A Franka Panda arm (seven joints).
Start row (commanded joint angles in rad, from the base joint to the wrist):
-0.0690 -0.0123 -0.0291 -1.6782 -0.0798 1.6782 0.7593
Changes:
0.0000 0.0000 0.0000 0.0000 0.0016 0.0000 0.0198
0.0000 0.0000 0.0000 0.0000 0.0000 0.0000 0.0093
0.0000 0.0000 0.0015 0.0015 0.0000 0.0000 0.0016
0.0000 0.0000 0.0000 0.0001 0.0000 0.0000 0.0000
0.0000 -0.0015 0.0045 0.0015 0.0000 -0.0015 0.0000
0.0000 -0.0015 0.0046 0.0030 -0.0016 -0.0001 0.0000
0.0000 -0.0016 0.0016 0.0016 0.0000 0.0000 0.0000
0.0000 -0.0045 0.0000 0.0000 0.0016 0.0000 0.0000
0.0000 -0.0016 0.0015 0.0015 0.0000 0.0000 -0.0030
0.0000 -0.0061 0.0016 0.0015 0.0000 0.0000 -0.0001
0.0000 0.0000 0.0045 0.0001 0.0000 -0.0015 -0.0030
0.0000 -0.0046 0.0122 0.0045 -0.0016 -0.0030 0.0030
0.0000 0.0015 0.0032 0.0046 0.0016 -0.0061 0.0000
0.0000 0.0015 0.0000 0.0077 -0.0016 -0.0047 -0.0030
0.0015 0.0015 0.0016 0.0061 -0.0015 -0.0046 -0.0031
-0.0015 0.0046 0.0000 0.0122 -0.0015 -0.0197 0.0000
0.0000 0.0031 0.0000 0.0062 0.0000 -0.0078 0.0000
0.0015 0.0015 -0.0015 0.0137 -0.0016 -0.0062 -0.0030
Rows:
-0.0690 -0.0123 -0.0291 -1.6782 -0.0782 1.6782 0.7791
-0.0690 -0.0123 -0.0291 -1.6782 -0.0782 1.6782 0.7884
-0.0690 -0.0123 -0.0276 -1.6767 -0.0782 1.6782 0.7900
-0.0690 -0.0123 -0.0276 -1.6766 -0.0782 1.6782 0.7900
-0.0690 -0.0138 -0.0231 -1.6751 -0.0782 1.6767 0.7900
-0.0690 -0.0153 -0.0185 -1.6721 -0.0798 1.6766 0.7900
-0.0690 -0.0169 -0.0169 -1.6705 -0.0798 1.6766 0.7900
-0.0690 -0.0214 -0.0169 -1.6705 -0.0782 1.6766 0.7900
-0.0690 -0.0230 -0.0154 -1.6690 -0.0782 1.6766 0.7870
-0.0690 -0.0291 -0.0138 -1.6675 -0.0782 1.6766 0.7869
-0.0690 -0.0291 -0.0093 -1.6674 -0.0782 1.6751 0.7839
-0.0690 -0.0337 0.0029 -1.6629 -0.0798 1.6721 0.7869
-0.0690 -0.0322 0.0061 -1.6583 -0.0782 1.6660 0.7869
-0.0690 -0.0307 0.0061 -1.6506 -0.0798 1.6613 0.7839
-0.0675 -0.0292 0.0077 -1.6445 -0.0813 1.6567 0.7808
-0.0690 -0.0246 0.0077 -1.6323 -0.0828 1.6370 0.7808
-0.0690 -0.0215 0.0077 -1.6261 -0.0828 1.6292 0.7808
-0.0675 -0.0200 0.0062 -1.6124 -0.0844 1.6230 0.7778

